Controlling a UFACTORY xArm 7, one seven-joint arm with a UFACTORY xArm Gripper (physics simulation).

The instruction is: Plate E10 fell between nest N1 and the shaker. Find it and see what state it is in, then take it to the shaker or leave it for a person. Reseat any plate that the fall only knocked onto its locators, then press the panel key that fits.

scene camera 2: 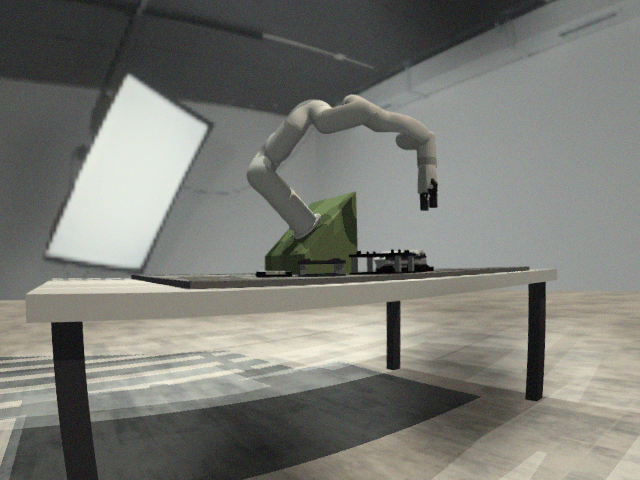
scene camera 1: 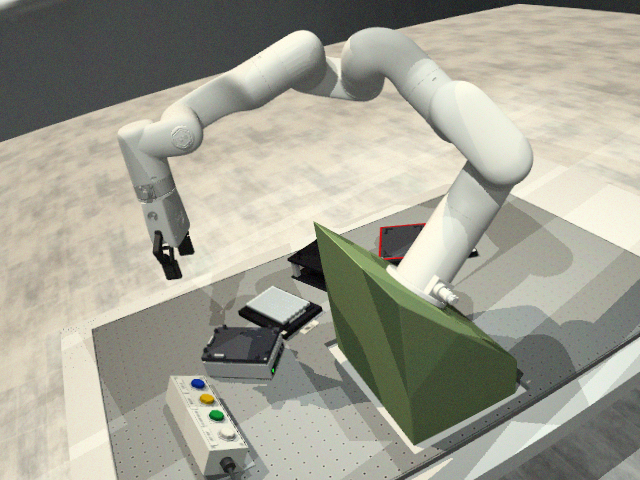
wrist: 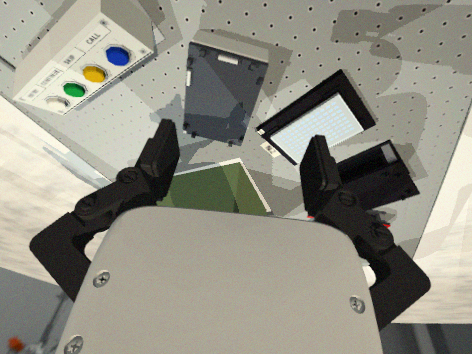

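Pixels of known places: gripper, fingertip midpoint: (scene camera 2: 428, 209) (scene camera 1: 181, 266) (wrist: 241, 143); arm's base, origin of the base link: (scene camera 2: 307, 227) (scene camera 1: 414, 288).
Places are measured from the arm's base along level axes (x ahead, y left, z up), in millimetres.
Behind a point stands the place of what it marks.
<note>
My gripper (scene camera 1: 179, 260) {z 58, x 308, y 331 mm} (scene camera 2: 429, 202) {z 58, x 308, y 331 mm} (wrist: 241, 143) {z 58, x 308, y 331 mm} is open and empty, high above the table's far side. A pale many-welled plate (scene camera 1: 278, 303) {z -139, x 330, y 146 mm} (wrist: 322, 122) {z -139, x 350, y 168 mm} lies in the black nest N2 (scene camera 1: 249, 313) {z -155, x 365, y 210 mm} (wrist: 367, 117) {z -156, x 417, y 135 mm}; a slight tilt cannot be told. The shaker (scene camera 1: 237, 369) {z -144, x 190, y 311 mm} (wrist: 220, 95) {z -115, x 237, y 291 mm} has a dark top with corner locators, no plate on it, and a green light in scene camera 1. The key panel (scene camera 1: 199, 428) {z -88, x 27, y 436 mm} (wrist: 55, 75) {z -93, x 64, y 425 mm} has blue, yellow, green and white keys. No plate can be identified as E10, and nest N1 cannot be made out.
A raised black deck (scene camera 1: 307, 257) {z -112, x 416, y 16 mm} (scene camera 2: 385, 254) {z -116, x 442, y -71 mm} (wrist: 380, 187) {z -112, x 416, y -7 mm} stands beyond the nest. A red-edged dark tray (scene camera 1: 398, 241) {z -130, x 339, y -204 mm} is partly hidden behind the arm. The tall green arm base (scene camera 1: 372, 330) {z 1, x -46, y 124 mm} (scene camera 2: 338, 222) {z 5, x 147, y 20 mm} (wrist: 207, 192) {z -109, x 88, y 108 mm} stands beside these and blocks part of the view.
</note>
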